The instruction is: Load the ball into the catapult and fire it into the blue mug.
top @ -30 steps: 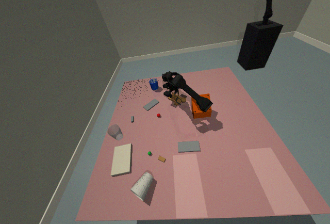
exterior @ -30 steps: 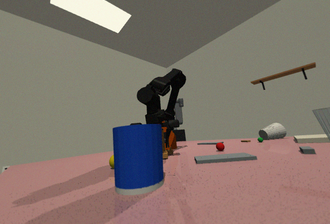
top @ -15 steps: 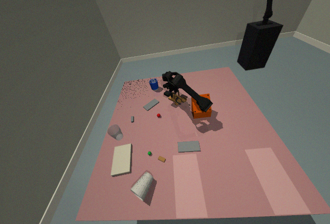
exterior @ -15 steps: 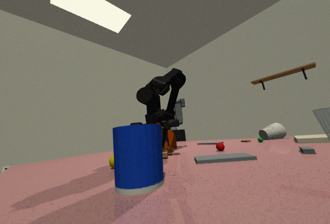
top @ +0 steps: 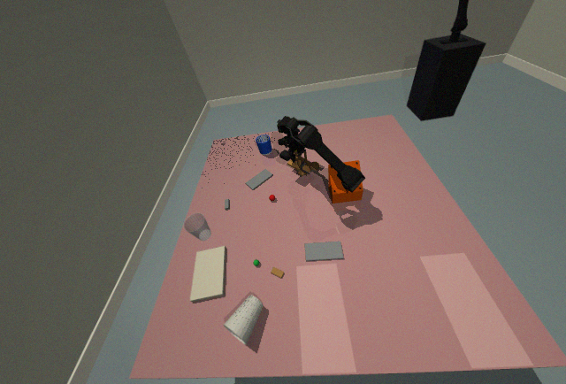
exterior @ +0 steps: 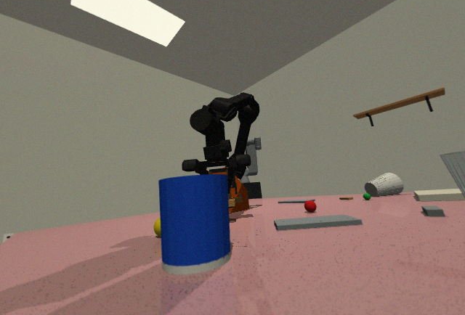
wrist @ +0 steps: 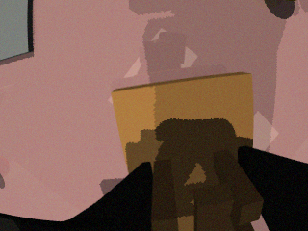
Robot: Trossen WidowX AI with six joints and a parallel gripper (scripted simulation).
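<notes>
My gripper tip is 150 mm short of the red ball, 200 mm to the right of it and 60 mm above it. Round my gripper tip: yellow ball: 160 mm to the right, 50 mm below; then blue mug: 190 mm ahead, 210 mm to the right, 40 mm below; then wooden catapult: 40 mm behind, 60 mm to the left, 20 mm above.
</notes>
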